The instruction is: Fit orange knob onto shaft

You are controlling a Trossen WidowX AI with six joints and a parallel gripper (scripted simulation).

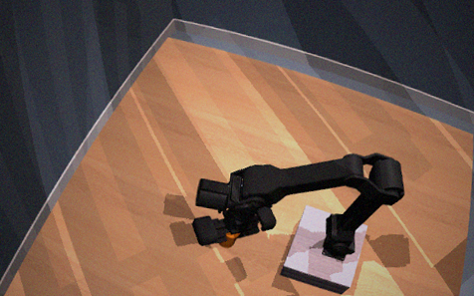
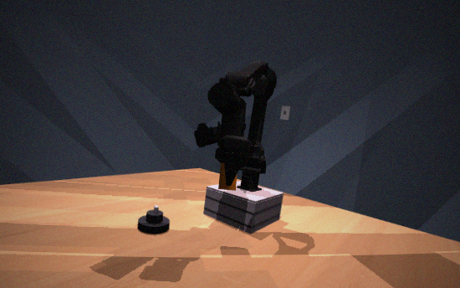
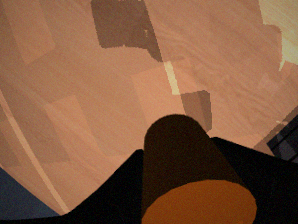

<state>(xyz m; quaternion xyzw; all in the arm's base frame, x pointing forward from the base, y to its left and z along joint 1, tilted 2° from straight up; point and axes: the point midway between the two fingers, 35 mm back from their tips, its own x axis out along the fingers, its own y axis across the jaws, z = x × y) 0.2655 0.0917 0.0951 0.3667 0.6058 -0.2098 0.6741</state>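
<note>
The round pedestal is 200 mm to the right of my gripper tip, 130 mm below it and 40 mm ahead of it. Also, from my gripper tip: orange knob: 30 mm above, 10 mm to the right, 10 mm behind.
</note>
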